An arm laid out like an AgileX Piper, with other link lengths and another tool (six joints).
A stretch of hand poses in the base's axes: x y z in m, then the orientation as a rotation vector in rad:
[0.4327, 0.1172, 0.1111, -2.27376, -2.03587, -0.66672]
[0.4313, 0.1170, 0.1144, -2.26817, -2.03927, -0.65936]
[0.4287, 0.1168, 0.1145, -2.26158, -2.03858, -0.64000]
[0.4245, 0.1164, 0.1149, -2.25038, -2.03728, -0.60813]
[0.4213, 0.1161, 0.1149, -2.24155, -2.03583, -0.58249]
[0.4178, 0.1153, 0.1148, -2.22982, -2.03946, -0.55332]
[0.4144, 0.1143, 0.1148, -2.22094, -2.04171, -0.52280]
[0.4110, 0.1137, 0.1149, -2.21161, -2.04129, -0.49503]
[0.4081, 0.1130, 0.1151, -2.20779, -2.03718, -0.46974]
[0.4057, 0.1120, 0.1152, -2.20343, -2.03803, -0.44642]
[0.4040, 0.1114, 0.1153, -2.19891, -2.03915, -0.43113]
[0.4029, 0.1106, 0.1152, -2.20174, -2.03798, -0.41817]
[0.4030, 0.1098, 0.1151, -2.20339, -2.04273, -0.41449]
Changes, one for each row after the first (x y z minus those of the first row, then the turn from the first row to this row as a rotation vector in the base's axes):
[-0.0014, -0.0002, 0.0033, -0.00104, 0.00486, 0.00469]
[-0.0040, -0.0004, 0.0034, -0.00231, 0.01904, 0.00921]
[-0.0082, -0.0008, 0.0038, -0.00439, 0.04252, 0.01680]
[-0.0114, -0.0011, 0.0038, -0.00616, 0.06148, 0.02265]
[-0.0149, -0.0019, 0.0037, -0.01077, 0.08123, 0.03200]
[-0.0183, -0.0029, 0.0037, -0.01672, 0.10133, 0.03929]
[-0.0217, -0.0035, 0.0038, -0.02025, 0.12108, 0.04581]
[-0.0246, -0.0042, 0.0040, -0.02381, 0.13908, 0.04774]
[-0.0270, -0.0052, 0.0041, -0.02966, 0.15379, 0.05152]
[-0.0287, -0.0058, 0.0042, -0.03307, 0.16373, 0.05515]
[-0.0298, -0.0066, 0.0041, -0.03812, 0.17075, 0.05358]
[-0.0297, -0.0074, 0.0040, -0.04307, 0.17007, 0.05430]

